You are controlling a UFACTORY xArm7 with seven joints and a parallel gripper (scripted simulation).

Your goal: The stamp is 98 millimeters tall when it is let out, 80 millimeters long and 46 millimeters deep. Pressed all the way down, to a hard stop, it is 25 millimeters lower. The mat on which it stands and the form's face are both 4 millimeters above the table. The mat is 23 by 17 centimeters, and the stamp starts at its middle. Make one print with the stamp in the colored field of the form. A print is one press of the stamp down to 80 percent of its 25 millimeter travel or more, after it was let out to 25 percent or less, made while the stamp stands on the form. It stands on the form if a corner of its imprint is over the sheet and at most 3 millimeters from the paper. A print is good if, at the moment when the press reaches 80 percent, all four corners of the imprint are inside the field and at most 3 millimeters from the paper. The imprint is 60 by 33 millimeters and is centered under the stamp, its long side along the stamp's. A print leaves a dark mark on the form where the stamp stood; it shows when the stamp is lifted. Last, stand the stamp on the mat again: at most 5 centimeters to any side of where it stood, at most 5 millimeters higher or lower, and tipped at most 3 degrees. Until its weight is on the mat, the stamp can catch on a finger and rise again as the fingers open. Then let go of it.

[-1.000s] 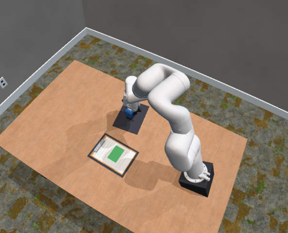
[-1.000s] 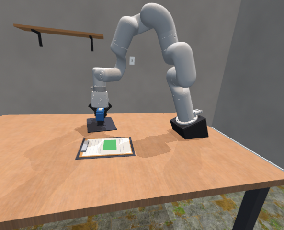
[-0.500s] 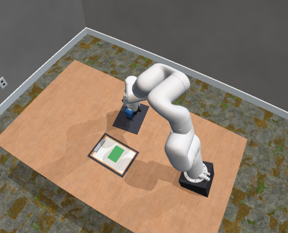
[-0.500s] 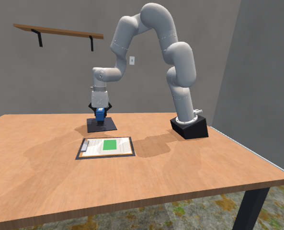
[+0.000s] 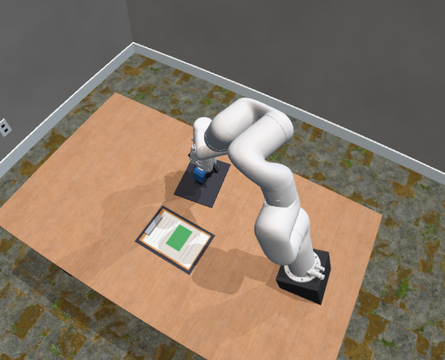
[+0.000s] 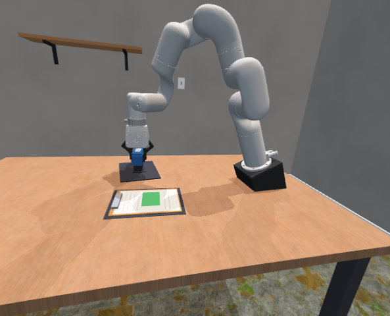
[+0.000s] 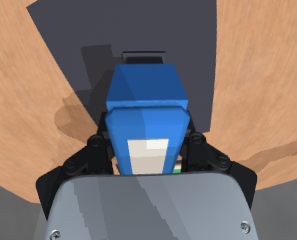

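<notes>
Right now my hand is 8 cm past the form, 28 cm to the right of it and 6 cm above it. Also, from my hand: dark mat: 7 cm below; then blue stamp: 2 cm below; then black stamp base: 5 cm below.
</notes>
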